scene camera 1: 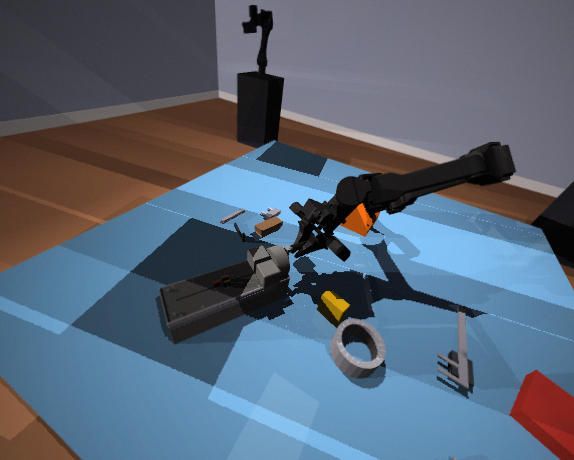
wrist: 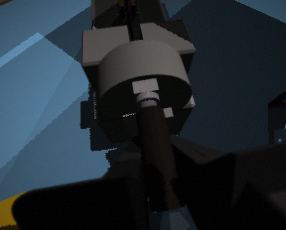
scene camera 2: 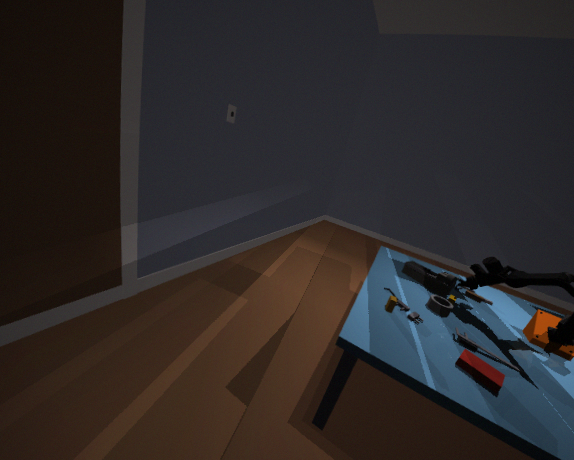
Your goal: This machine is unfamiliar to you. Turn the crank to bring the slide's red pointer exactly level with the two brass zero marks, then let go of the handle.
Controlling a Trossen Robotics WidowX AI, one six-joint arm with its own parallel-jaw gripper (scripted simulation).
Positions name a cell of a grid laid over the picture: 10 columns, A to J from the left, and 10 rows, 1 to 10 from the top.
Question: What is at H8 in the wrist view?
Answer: My gripper.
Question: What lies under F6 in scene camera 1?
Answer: My gripper.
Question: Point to a grey slide machine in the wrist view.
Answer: E3
